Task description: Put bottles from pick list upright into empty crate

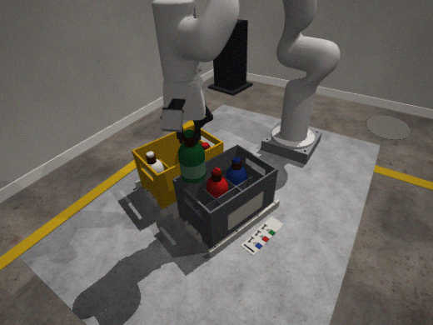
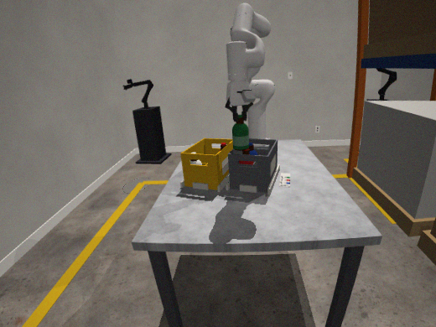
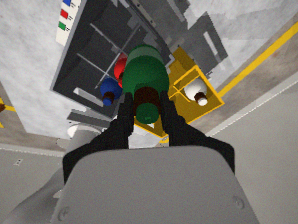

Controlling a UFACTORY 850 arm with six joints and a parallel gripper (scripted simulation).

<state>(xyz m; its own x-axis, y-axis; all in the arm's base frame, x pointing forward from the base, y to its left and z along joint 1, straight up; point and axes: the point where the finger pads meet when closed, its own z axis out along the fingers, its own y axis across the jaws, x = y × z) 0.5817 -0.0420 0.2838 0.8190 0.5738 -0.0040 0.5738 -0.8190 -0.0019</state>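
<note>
My hand is 70 mm above the green-label bottle. The rest, counted from my hand: grey crate (80 mm behind, 60 mm to the left, 250 mm below); then blue-label bottle (180 mm behind, 30 mm to the left, 250 mm below); then red bottle (90 mm behind, 10 mm to the left, 250 mm below).
</note>
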